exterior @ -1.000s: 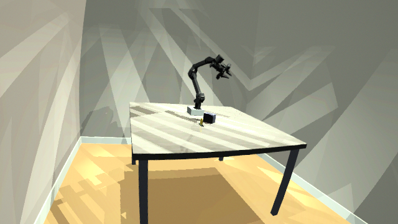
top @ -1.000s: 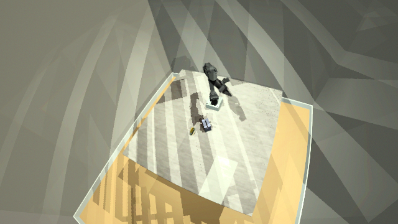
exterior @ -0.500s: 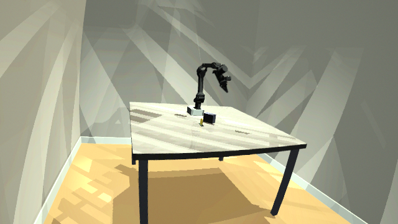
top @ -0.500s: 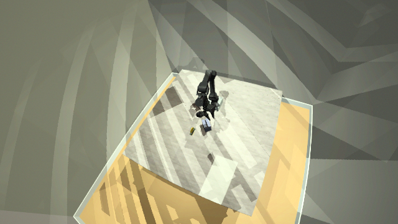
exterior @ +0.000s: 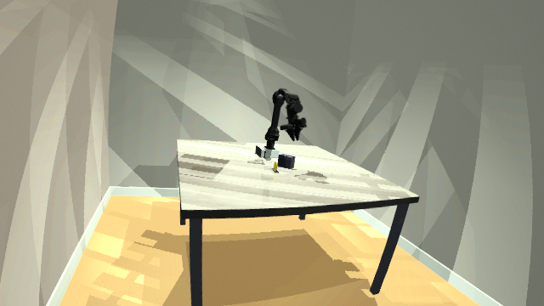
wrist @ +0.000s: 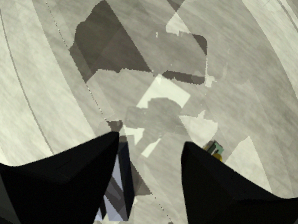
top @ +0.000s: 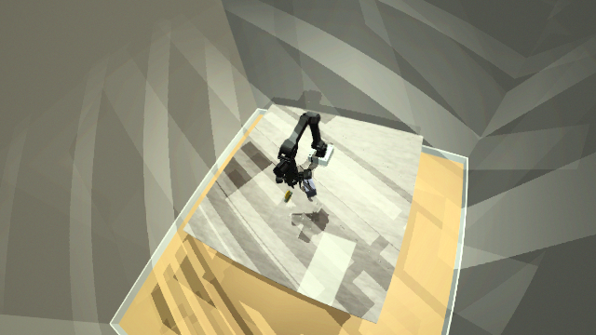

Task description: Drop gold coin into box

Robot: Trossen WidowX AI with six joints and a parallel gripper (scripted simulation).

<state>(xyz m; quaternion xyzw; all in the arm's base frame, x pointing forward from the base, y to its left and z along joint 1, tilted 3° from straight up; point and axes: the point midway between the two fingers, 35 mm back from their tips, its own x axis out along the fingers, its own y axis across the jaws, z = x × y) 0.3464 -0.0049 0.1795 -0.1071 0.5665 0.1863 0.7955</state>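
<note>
Right now the gold coin is 160 mm below my gripper tip, 100 mm to the right of it and 20 mm behind it.
</note>
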